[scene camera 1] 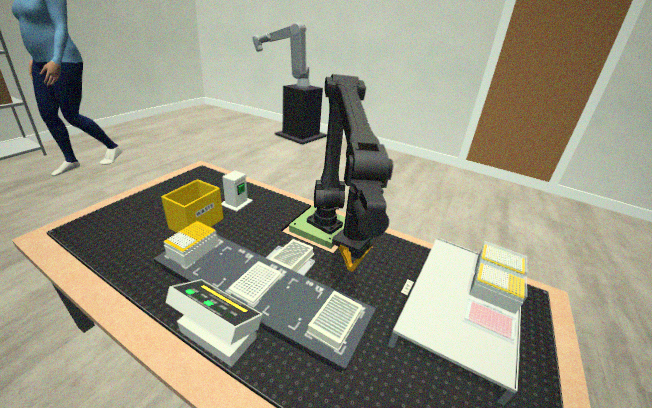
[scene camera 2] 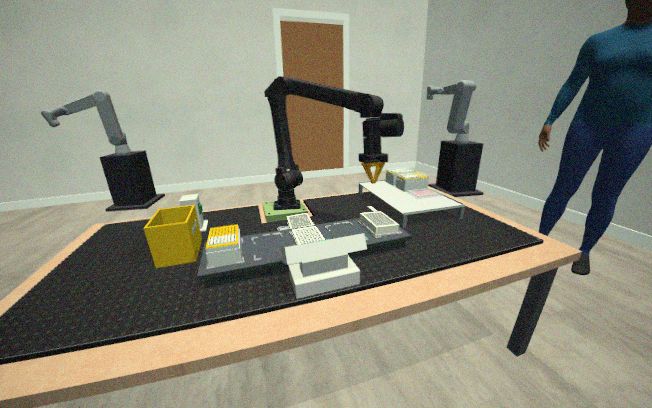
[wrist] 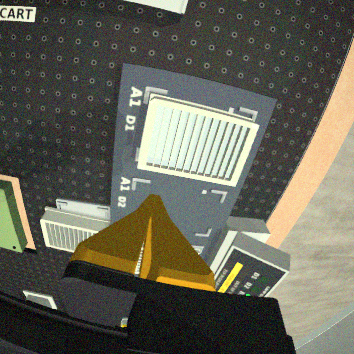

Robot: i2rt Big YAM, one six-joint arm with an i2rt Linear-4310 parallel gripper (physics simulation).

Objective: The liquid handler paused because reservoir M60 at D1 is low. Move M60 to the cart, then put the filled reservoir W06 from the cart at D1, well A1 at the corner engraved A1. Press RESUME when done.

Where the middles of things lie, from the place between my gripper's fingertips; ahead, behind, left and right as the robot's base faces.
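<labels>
With the pink plate [scene camera 1: 496,322] as my reference, I find my hand 13 cm above it, 32 cm to the right of it and 22 cm past it. The white RESUME button box [scene camera 1: 235,189] is 68 cm to the right of my hand, 18 cm behind it and 13 cm below it. As for the yellow bin [scene camera 2: 173,234], I see that it is 66 cm to the right of my hand, 13 cm below it and 1 cm ahead of it.
</labels>
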